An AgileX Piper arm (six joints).
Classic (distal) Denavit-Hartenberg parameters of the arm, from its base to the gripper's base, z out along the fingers. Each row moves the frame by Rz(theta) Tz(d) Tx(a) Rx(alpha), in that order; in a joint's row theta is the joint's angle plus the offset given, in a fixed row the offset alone. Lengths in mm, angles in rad.
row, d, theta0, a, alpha
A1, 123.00, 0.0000, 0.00, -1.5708
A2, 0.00, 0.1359, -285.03, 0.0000
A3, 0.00, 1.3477, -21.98, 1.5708
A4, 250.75, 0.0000, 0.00, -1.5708
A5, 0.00, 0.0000, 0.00, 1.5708
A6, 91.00, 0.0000, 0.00, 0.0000
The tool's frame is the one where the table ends.
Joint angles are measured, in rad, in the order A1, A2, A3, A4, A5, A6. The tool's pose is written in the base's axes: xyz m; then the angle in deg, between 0 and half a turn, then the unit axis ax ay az. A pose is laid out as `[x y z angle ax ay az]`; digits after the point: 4 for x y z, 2 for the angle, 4 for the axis.
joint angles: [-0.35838 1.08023 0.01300 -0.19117 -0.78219 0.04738]
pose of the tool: [0.1368 -0.0382 0.1694 104.10 0.0810 0.9907 -0.1090]
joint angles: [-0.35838 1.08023 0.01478 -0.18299 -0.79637 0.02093]
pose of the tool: [0.1366 -0.0385 0.1703 103.54 0.0724 0.9901 -0.1205]
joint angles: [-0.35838 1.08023 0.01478 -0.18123 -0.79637 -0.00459]
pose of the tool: [0.1366 -0.0387 0.1703 103.72 0.0608 0.9896 -0.1305]
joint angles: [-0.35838 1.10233 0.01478 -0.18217 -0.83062 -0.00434]
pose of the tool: [0.1383 -0.0388 0.1702 102.98 0.0602 0.9898 -0.1289]
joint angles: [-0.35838 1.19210 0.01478 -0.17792 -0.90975 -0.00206]
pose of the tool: [0.1436 -0.0402 0.1641 103.35 0.0664 0.9908 -0.1179]
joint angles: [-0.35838 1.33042 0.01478 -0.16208 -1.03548 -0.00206]
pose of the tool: [0.1506 -0.0429 0.1543 103.77 0.0807 0.9911 -0.1060]
